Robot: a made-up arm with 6 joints.
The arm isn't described. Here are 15 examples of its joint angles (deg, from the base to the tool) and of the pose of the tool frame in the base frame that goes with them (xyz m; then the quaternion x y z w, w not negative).
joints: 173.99 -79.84 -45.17 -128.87 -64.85 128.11
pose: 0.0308 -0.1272 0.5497 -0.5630 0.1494 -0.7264 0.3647
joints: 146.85 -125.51 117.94 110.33 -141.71 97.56
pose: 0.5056 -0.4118 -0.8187 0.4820 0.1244 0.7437 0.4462
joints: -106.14 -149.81 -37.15 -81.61 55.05 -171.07
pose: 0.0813 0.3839 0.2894 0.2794 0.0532 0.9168 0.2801
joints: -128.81 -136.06 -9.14 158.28 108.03 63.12
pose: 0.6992 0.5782 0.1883 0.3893 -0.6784 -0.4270 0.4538
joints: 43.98 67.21 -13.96 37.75 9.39 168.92
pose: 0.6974 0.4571 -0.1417 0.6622 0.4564 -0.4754 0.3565
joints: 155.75 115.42 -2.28 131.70 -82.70 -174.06
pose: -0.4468 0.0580 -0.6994 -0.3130 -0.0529 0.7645 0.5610
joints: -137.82 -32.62 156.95 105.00 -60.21 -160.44
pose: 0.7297 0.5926 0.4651 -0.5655 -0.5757 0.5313 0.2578
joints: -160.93 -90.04 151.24 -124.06 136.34 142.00
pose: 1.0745 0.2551 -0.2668 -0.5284 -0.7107 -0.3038 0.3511
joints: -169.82 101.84 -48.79 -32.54 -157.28 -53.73
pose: -0.0733 0.1551 -0.1452 -0.3694 -0.1737 -0.8766 0.2548
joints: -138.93 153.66 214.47 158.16 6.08 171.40
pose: -0.2814 -0.4871 0.1982 -0.3359 -0.3640 -0.7548 0.4301
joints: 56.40 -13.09 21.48 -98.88 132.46 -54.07
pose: 0.2385 0.4138 1.0377 -0.8161 0.5109 0.2672 0.0399
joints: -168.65 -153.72 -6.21 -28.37 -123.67 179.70
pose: 0.7187 0.3205 0.0309 0.2650 -0.9274 -0.1520 0.2159
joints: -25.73 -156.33 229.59 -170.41 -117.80 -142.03
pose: 0.3666 0.0383 -0.1525 -0.3557 -0.8573 -0.3061 0.2116
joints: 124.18 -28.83 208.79 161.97 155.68 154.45
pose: 0.1825 -0.6011 0.2175 0.5755 -0.2839 0.7185 0.2681
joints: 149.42 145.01 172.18 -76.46 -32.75 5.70
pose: -0.8544 0.5583 -0.2174 -0.1089 -0.4849 -0.8635 0.0859
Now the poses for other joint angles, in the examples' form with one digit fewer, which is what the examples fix.
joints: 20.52 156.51 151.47 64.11 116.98 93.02
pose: 0.873 0.235 -0.276 -0.367 -0.900 -0.162 0.171
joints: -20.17 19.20 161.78 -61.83 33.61 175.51
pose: -0.197 -0.026 1.341 -0.096 -0.442 -0.880 0.148
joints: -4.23 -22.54 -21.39 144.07 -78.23 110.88
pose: 0.382 0.131 0.937 0.591 -0.632 0.169 0.473
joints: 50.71 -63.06 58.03 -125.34 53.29 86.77
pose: -0.576 -0.524 1.119 0.759 -0.386 0.265 0.453
